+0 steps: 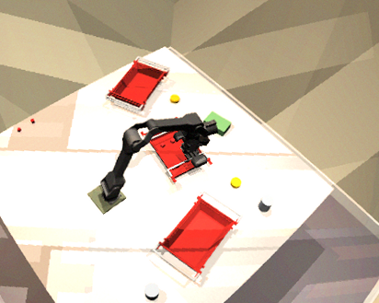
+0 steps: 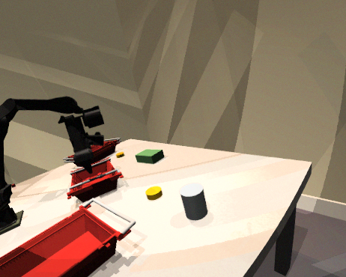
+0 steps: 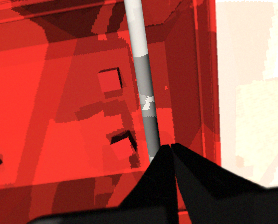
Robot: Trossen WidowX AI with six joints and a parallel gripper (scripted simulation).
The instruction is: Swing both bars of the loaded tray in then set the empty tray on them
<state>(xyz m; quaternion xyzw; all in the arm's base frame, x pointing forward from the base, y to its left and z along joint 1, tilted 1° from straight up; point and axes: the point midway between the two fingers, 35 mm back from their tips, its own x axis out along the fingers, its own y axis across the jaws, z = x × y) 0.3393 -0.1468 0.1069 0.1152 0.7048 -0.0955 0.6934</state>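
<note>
Right now the red tray is 230 mm behind my gripper tip, 260 mm to the right of it and 40 mm below it. The rest, counted from my gripper tip: green block: 310 mm ahead, 60 mm to the left, 70 mm below.
</note>
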